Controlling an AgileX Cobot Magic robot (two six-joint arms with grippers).
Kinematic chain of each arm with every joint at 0, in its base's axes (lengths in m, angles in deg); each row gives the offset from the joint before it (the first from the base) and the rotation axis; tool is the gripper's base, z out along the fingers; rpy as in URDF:
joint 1: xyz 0 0 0.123 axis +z
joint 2: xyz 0 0 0 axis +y
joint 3: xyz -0.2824 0 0.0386 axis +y
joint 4: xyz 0.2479 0 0.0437 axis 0.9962 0 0.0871
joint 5: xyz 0 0 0 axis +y
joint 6: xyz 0.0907 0 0.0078 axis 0.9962 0 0.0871
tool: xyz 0 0 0 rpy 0 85 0
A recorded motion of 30 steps. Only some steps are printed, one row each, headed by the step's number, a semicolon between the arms.
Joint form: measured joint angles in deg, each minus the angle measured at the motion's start. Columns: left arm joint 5, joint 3, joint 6, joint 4, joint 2, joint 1; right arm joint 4, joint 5, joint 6, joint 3, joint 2, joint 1.
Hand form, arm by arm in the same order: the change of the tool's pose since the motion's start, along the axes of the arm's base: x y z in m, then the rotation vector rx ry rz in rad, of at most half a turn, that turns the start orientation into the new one. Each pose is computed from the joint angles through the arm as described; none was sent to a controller.
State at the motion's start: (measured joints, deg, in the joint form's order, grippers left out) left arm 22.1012 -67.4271 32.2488 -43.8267 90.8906 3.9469; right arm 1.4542 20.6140 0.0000 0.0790 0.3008 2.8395
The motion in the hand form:
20: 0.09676 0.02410 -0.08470 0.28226 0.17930 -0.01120; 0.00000 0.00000 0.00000 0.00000 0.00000 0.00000
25: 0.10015 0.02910 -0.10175 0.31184 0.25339 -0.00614; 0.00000 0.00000 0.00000 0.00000 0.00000 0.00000
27: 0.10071 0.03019 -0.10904 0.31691 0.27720 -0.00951; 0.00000 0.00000 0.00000 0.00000 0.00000 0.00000
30: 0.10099 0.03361 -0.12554 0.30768 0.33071 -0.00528; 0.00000 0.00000 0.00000 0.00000 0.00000 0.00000
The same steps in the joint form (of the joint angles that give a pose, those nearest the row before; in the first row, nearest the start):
20: 0.35 -19.12 -16.71 31.45 24.98 0.13; 0.00 0.00 0.00 0.00 0.00 0.00
25: 2.81 -20.36 -21.11 37.15 27.53 0.35; 0.00 0.00 0.00 0.00 0.00 0.00
27: 3.35 -20.46 -21.45 37.85 28.42 0.43; 0.00 0.00 0.00 0.00 0.00 0.00
30: 4.40 -20.46 -22.27 38.24 30.34 0.83; 0.00 0.00 0.00 0.00 0.00 0.00

